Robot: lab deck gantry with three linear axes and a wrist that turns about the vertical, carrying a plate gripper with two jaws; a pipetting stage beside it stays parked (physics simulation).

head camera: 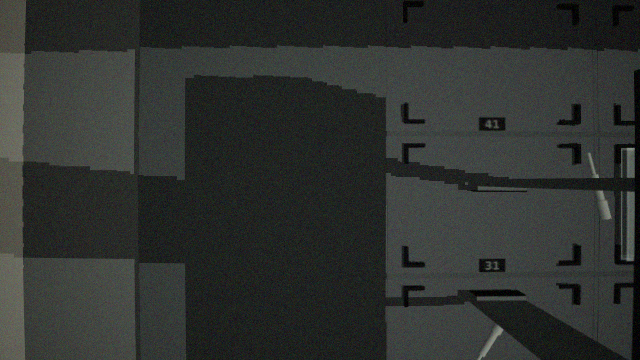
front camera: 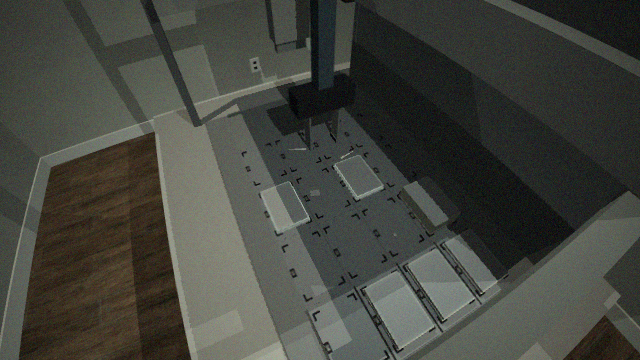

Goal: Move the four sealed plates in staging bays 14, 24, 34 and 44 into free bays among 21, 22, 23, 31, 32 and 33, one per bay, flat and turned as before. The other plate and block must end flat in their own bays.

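Places are measured from the robot's base along level axes (x back, y right, z up), in metres.
Pixels of known places: gripper, fingertip midpoint: (head camera: 494,240) (front camera: 321,142); robot's base, link origin: (front camera: 242,153).
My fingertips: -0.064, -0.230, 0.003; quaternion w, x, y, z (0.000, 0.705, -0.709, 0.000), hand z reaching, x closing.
Observation:
Ahead of a thing's pixels: the offset from my fingertips to its top centre, as dx, dy, dz. "*": to the spot under its first point.
My gripper (front camera: 321,145) (head camera: 499,242) is open and empty, its two jaws apart above the deck around bays 31 and 21. Sealed plates lie in staging bay 24 @(* -0.497, +0.084, +0.026) (front camera: 398,310), bay 34 @(* -0.497, -0.022, +0.026) (front camera: 440,284) and bay 44 @(* -0.500, -0.113, +0.026) (front camera: 472,265). Staging bay 14 @(* -0.506, +0.179, +0.012) (front camera: 357,340) shows bare deck with its corner marks. A clear-lidded plate @(-0.164, -0.027, +0.011) (front camera: 358,176) lies flat in bay 32; its left edge @(* -0.101, -0.019, +0.003) (head camera: 628,215) shows at the right of the head view. Another plate @(-0.164, +0.187, +0.011) (front camera: 285,206) lies flat in bay 12. A block @(-0.328, -0.134, +0.039) (front camera: 430,202) sits in bay 43, partly in shadow.
A pale slim tip @(* -0.082, -0.039, +0.001) (front camera: 346,155) (head camera: 599,187) lies between bays 31 and 32. Another slim tip @(* +0.003, +0.079, +0.002) (front camera: 297,149) (head camera: 490,342) lies in bay 21. A small pale square @(* -0.157, +0.100, -0.002) (front camera: 314,192) lies in bay 22, and a small round cap @(-0.352, -0.015, +0.001) (front camera: 395,234) in bay 33. Broad shadows cross the deck.

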